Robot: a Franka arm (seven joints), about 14 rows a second.
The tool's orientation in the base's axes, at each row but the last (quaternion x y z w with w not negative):
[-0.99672, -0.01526, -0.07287, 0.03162]
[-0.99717, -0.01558, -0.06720, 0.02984]
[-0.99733, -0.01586, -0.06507, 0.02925]
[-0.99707, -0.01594, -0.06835, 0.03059]
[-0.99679, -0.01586, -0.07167, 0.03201]
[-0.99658, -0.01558, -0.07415, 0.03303]
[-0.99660, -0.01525, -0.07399, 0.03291]
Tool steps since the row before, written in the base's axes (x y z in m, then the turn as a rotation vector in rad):
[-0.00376, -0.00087, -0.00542, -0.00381, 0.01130, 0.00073]
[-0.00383, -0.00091, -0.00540, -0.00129, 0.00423, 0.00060]
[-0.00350, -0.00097, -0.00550, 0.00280, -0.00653, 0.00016]
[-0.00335, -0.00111, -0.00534, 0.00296, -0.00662, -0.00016]
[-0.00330, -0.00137, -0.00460, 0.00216, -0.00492, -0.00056]
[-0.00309, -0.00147, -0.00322, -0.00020, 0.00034, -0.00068]
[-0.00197, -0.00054, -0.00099, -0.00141, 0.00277, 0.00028]
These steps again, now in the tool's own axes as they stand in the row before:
[-0.00453, 0.00107, 0.00475, -0.00337, -0.01145, -0.00053]
[-0.00455, 0.00108, 0.00478, -0.00108, -0.00430, -0.00050]
[-0.00421, 0.00115, 0.00493, 0.00261, 0.00661, -0.00019]
[-0.00408, 0.00130, 0.00476, 0.00273, 0.00672, 0.00014]
[-0.00396, 0.00153, 0.00398, 0.00192, 0.00502, 0.00053]
[-0.00357, 0.00156, 0.00262, -0.00029, -0.00030, 0.00066]
[-0.00211, 0.00053, 0.00065, -0.00128, -0.00283, -0.00029]

